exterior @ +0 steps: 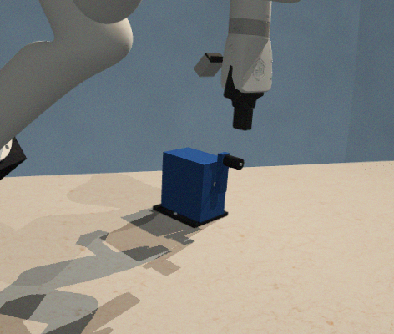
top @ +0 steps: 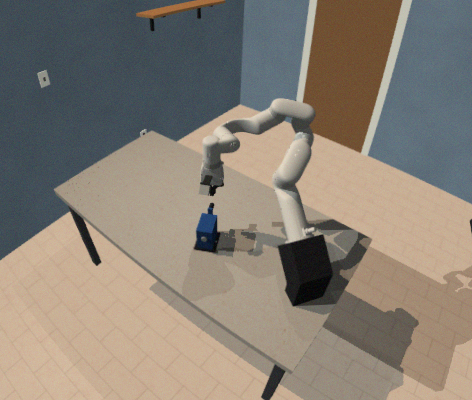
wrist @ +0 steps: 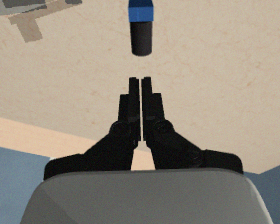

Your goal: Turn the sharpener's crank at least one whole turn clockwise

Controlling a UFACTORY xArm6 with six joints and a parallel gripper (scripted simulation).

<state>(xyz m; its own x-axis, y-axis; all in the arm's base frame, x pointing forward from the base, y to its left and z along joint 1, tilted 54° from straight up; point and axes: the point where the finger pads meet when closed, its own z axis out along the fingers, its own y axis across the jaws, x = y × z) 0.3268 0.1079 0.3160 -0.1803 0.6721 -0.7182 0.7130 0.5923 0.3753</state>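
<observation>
My gripper is now 2 cm to the right of the crank and 9 cm above it.
</observation>
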